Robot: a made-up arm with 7 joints.
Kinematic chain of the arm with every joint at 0, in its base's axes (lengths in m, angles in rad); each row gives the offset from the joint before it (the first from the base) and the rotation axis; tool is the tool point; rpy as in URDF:
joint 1: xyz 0 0 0.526 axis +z
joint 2: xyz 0 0 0 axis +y
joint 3: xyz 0 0 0.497 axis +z
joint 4: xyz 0.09 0 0 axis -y
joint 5: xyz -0.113 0 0.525 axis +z
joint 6: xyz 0 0 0 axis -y
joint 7: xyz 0.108 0 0 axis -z
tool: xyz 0 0 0 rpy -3.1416 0 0
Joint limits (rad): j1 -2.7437..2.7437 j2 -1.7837..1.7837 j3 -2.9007..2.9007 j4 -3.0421..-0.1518 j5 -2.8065..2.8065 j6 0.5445..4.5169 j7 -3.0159..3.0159
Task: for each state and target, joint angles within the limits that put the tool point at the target. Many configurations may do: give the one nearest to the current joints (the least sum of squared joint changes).
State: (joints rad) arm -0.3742 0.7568 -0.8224 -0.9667 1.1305 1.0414 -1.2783
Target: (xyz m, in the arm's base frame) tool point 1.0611 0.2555 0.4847
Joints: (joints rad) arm 0.3865 1.1573 -0.4346 -0.8549 1.1655 1.0390 -1.2783
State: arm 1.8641 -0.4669 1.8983 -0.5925 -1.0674 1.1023 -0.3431
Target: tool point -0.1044 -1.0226 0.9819
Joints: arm 1.8291 -0.9846 2.0551 -0.6462 -1.0674 1.2066 -0.3431
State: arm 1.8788 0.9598 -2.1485 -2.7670 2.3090 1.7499 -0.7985
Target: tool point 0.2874 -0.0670 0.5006
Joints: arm 1.8684 0.7306 -1.8920 -3.0196 2.3177 1.6743 -0.7985
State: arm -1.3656 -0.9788 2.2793 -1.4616 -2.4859 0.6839 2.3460
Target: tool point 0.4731 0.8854 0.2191
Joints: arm -1.6079 -1.4503 2.3965 -1.2387 -2.5345 0.7934 2.3460
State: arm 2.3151 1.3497 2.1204 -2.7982 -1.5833 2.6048 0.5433
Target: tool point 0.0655 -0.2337 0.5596
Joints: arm 2.6191 0.6761 1.9815 -3.0421 -2.0894 2.5057 0.5433
